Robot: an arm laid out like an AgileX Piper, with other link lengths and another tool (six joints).
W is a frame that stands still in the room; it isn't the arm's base.
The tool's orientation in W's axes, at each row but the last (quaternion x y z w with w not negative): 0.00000 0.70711 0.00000 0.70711; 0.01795 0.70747 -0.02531 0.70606; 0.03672 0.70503 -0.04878 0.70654; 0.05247 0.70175 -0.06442 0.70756; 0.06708 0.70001 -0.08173 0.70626
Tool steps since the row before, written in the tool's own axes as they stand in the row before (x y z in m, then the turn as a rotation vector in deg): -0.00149 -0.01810 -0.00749 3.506 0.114 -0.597; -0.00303 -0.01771 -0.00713 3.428 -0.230 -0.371; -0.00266 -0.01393 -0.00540 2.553 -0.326 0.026; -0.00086 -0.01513 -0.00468 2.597 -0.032 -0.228; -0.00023 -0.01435 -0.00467 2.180 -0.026 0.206
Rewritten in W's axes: -0.00749 -0.01810 0.00149 -0.597 0.114 -3.506; -0.00819 -0.01721 0.00323 -0.392 -0.242 -3.425; -0.00704 -0.01313 0.00288 -0.011 -0.370 -2.547; -0.00712 -0.01414 0.00106 -0.213 -0.040 -2.598; -0.00757 -0.01305 0.00046 0.210 -0.115 -2.177
